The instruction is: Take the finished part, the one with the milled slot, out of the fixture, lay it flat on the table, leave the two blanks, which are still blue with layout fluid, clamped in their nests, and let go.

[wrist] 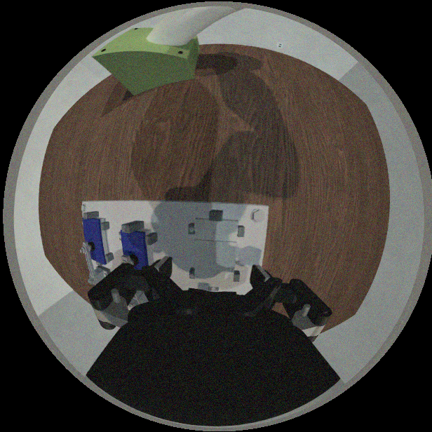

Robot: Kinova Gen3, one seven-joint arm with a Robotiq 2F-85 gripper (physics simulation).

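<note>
The finished part (pixel 215 256) is a pale grey plate in the right-hand nest of the white fixture (pixel 172 206), between small dark locating blocks. Thin lines cross it; its slot is hard to make out in the shadow. Two blue blanks, the outer one (pixel 95 239) and the inner one (pixel 135 245), sit in the nests to the left, each with a dark clamp tip on it. My gripper (pixel 211 270) is open and empty, its fingertips apart on either side of the finished part's lower area in the view. I cannot tell their height above it. The palm hides the fixture's near edge.
The brown wooden table (pixel 340 175) extends beyond and to the right of the fixture. A green block-shaped base (pixel 150 67) with a pale arm section stands at the upper left. A metal clamp (pixel 89 260) stands at the fixture's left edge. Dark shadows fall across table and fixture.
</note>
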